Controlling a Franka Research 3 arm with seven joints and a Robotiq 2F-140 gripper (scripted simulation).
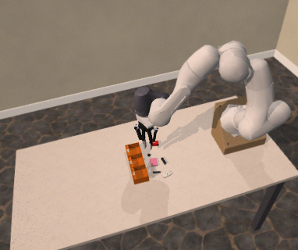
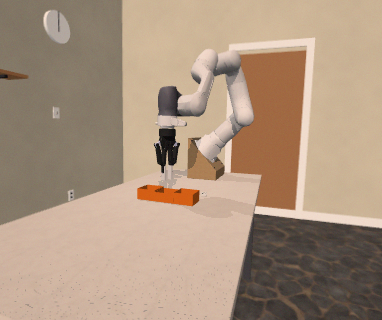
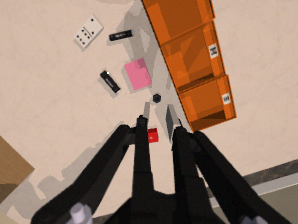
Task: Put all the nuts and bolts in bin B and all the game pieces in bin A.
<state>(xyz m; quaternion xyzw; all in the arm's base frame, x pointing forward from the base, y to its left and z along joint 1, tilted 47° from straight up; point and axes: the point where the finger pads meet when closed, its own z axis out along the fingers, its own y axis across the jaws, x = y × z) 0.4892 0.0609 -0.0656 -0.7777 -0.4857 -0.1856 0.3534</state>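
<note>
Now: the black nut 100 mm below my hand. Also, from my hand: pink square: 100 mm below, 60 mm to the left, 20 mm behind; orange bin: 80 mm below, 80 mm ahead, 50 mm to the left; red piece: 90 mm below, 70 mm to the right, 60 mm behind.
</note>
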